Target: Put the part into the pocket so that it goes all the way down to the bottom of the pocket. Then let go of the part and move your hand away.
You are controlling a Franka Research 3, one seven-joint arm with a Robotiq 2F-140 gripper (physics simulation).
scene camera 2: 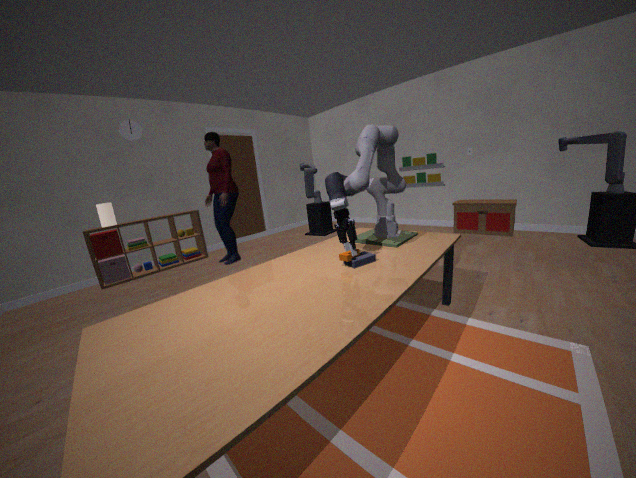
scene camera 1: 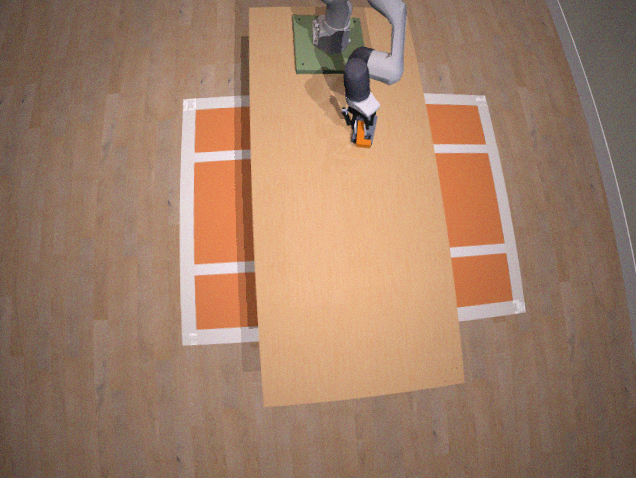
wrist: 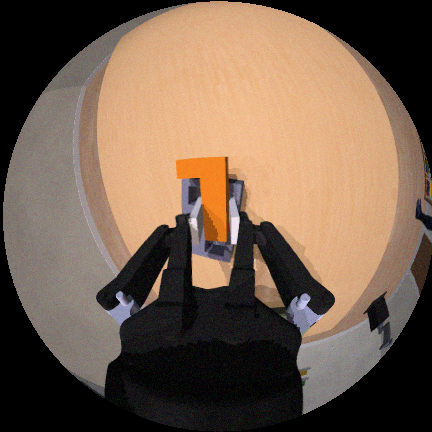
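Note:
The orange L-shaped part [scene camera 1: 362, 139] [scene camera 2: 346, 256] [wrist: 215, 185] is between the fingertips of my gripper [scene camera 1: 362, 121] [scene camera 2: 350, 250] [wrist: 216, 206], which is shut on its long arm. The blue-grey block with the pocket [scene camera 1: 372, 134] [scene camera 2: 364, 259] [wrist: 188, 200] stands on the table under the part. In the wrist view the short arm of the part reaches past the block's far edge, and dark pocket openings show to the left of and below the long arm. In scene camera 2 the part sits above the block's top, at its left end. Whether they touch is hidden.
The block stands on the long wooden table [scene camera 1: 349, 256] [scene camera 2: 231, 328] [wrist: 250, 90], near the robot's end. The green base plate [scene camera 1: 305, 61] [scene camera 2: 406, 237] under the arm's foot is behind it. A person [scene camera 2: 221, 190] stands beyond the table.

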